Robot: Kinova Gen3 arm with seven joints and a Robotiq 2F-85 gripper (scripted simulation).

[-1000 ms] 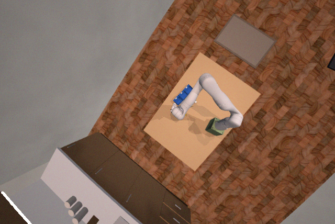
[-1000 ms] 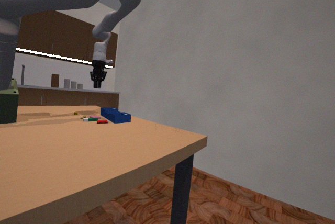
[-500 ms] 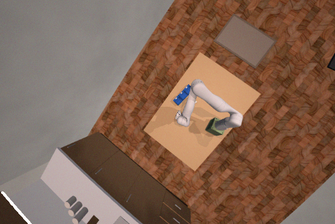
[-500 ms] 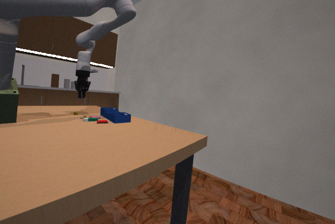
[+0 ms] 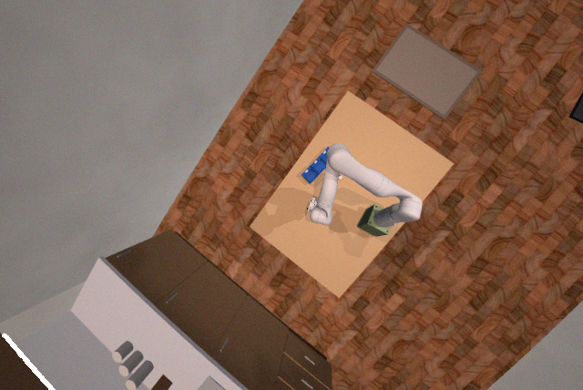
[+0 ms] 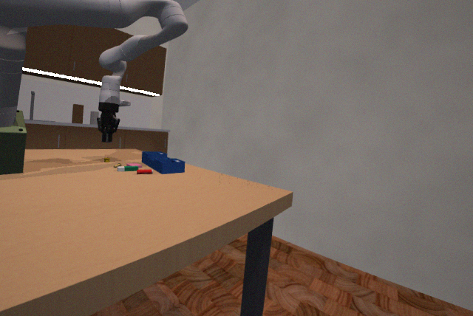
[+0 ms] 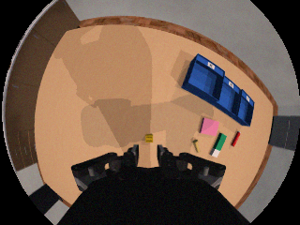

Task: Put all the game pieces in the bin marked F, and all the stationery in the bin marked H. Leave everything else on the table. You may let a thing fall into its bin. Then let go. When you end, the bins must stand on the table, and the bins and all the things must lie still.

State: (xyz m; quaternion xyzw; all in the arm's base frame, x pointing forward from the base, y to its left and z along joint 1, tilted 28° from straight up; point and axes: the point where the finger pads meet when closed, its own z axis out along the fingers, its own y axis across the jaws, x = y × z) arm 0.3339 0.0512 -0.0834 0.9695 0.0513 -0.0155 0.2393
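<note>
Right now my hand is 90 mm above the yellow piece. Round my hand: green piece (190 mm to the right, 90 mm below, 20 mm behind); then pink block (150 mm to the right, 90 mm below, 40 mm ahead); then thin golden thing (120 mm to the right, 90 mm below, 10 mm behind).
</note>
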